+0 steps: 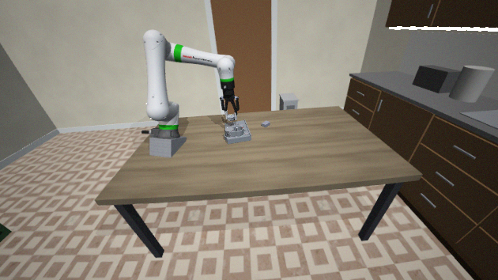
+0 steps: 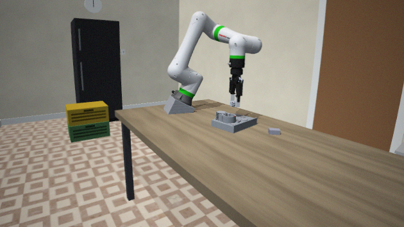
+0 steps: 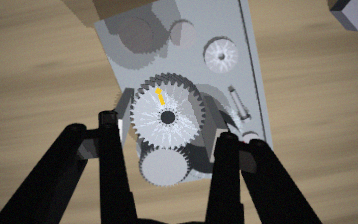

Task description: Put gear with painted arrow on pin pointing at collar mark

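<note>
My hand is 90 mm short of the thin pin-like post, 40 mm to the left of it and 100 mm above it. Round my hand: grey gear: 20 mm below; then small grey block: 260 mm ahead, 90 mm to the left, 130 mm below.
</note>
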